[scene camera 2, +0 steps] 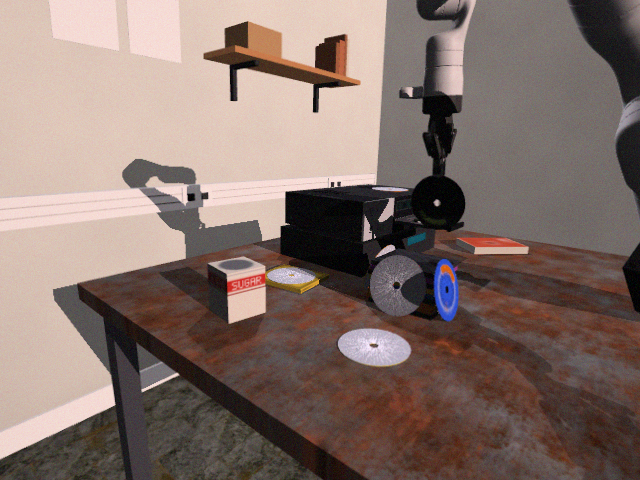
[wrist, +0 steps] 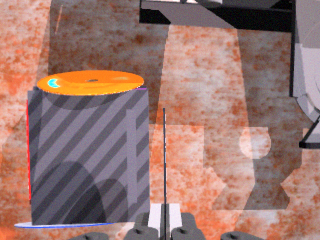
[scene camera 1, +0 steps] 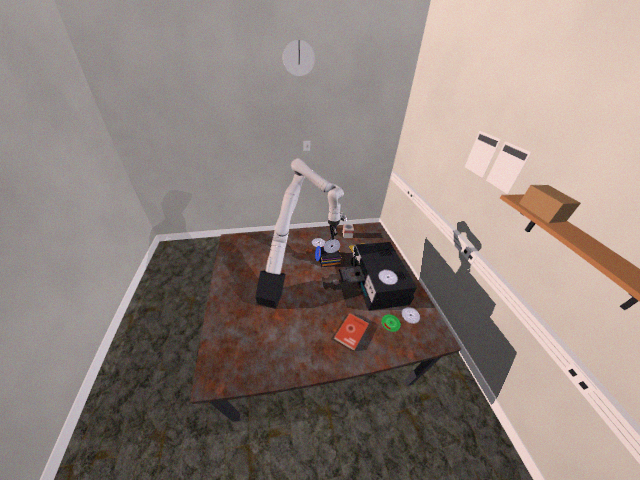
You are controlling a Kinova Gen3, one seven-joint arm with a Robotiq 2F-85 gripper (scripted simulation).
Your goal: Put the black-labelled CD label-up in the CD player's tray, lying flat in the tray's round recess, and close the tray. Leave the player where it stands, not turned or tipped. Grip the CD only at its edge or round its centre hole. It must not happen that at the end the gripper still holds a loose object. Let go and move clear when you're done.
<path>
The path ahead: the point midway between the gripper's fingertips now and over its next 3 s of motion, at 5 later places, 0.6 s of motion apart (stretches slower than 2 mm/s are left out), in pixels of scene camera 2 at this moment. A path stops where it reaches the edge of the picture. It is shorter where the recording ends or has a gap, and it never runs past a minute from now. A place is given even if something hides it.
The gripper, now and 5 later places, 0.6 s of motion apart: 438, 176; 438, 170; 438, 169; 437, 168; 433, 166; 429, 166
</path>
